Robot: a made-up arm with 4 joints.
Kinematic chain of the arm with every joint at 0, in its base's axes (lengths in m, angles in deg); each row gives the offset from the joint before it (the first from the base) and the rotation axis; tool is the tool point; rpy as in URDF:
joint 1: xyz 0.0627 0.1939 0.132 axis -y
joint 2: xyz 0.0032 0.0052 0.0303 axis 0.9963 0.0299 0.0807
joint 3: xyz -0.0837 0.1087 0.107 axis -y
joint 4: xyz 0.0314 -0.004 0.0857 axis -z
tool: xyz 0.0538 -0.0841 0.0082 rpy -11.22 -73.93 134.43
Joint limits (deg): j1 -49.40..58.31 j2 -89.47..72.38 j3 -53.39..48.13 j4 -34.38..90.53
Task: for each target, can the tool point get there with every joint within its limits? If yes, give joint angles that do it. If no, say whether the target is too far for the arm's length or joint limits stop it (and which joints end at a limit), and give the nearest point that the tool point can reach.
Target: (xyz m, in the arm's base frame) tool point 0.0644 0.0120 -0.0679
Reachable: no: joint limits stop it (at a limit: joint 1, joint 2, joint 3) | nearest point -0.0834 0.0265 0.0623 | short by 0.197 m
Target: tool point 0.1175 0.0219 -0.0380
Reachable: no: joint limits stop it (at a limit: joint 1, joint 2) | nearest point 0.1531 0.0830 0.1525 | short by 0.203 m
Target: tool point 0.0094 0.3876 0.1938
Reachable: yes | joints 22.55 -73.78 -10.97 32.63
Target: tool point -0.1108 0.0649 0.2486
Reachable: yes | joints 20.46 46.36 25.02 57.66
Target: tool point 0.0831 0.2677 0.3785
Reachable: yes | joints -32.34 -12.03 2.42 70.41
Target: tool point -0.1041 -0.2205 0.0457
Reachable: no: too far | nearest point -0.0787 -0.0264 0.1342 | short by 0.215 m
